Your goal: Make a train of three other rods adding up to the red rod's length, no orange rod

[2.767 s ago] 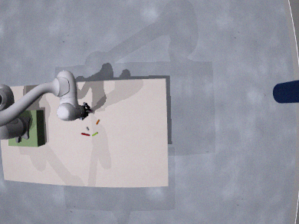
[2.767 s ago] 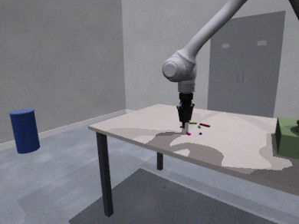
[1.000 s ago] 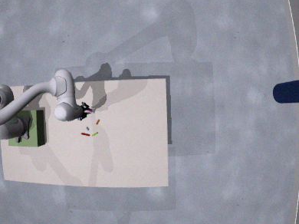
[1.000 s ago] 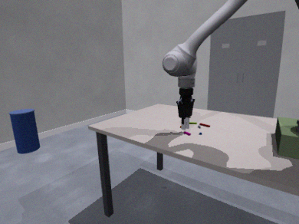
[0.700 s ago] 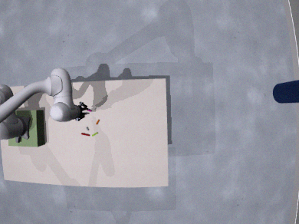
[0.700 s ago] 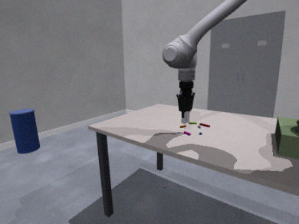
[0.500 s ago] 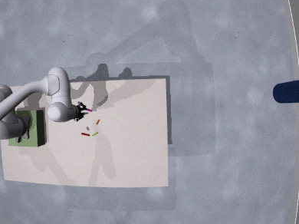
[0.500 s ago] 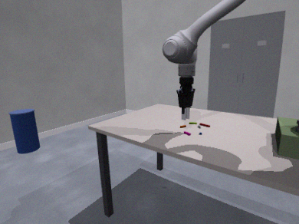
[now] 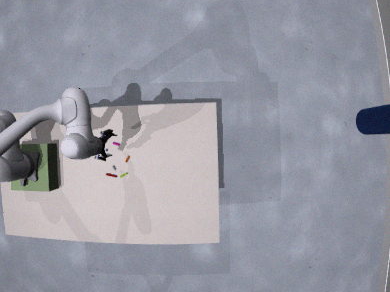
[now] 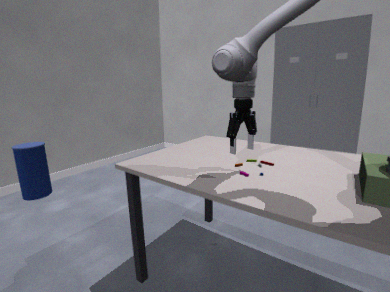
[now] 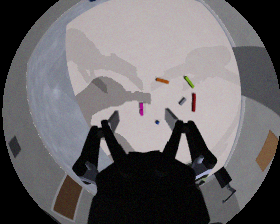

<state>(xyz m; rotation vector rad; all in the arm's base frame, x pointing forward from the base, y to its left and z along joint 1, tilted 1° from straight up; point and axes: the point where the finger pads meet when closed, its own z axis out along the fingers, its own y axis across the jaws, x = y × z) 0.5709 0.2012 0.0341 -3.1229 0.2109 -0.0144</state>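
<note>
Right now my hand is 1 cm past the grey rod, 15 cm to the left of it and 12 cm above it. Round my hand: orange rod 7 cm ahead, 8 cm to the right, 12 cm below; then lime rod 5 cm ahead, 18 cm to the right, 12 cm below; then blue rod 8 cm behind, 4 cm to the right, 12 cm below.
</note>
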